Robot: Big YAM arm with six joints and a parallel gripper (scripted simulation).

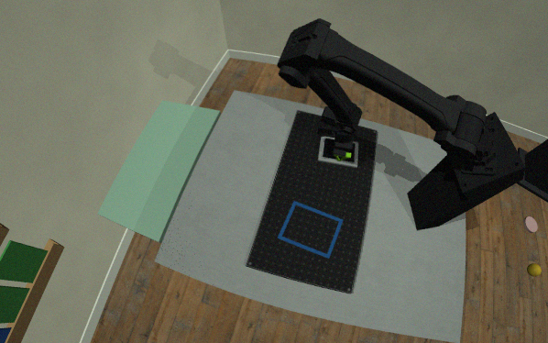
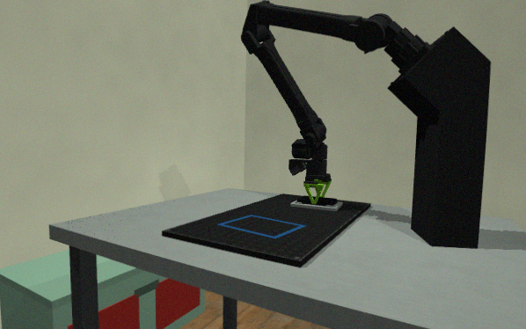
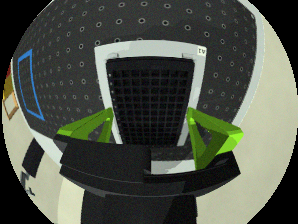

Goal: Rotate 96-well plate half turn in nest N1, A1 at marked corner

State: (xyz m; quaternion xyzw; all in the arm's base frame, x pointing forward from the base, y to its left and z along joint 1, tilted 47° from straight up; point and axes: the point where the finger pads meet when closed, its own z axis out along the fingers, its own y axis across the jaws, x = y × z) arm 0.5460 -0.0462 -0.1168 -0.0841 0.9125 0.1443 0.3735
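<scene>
My gripper is now right at the black 96-well plate. Round my hand: plate nest N1: 20 mm below; A1 mark: 90 mm ahead, 20 mm to the right, 10 mm below.
</scene>
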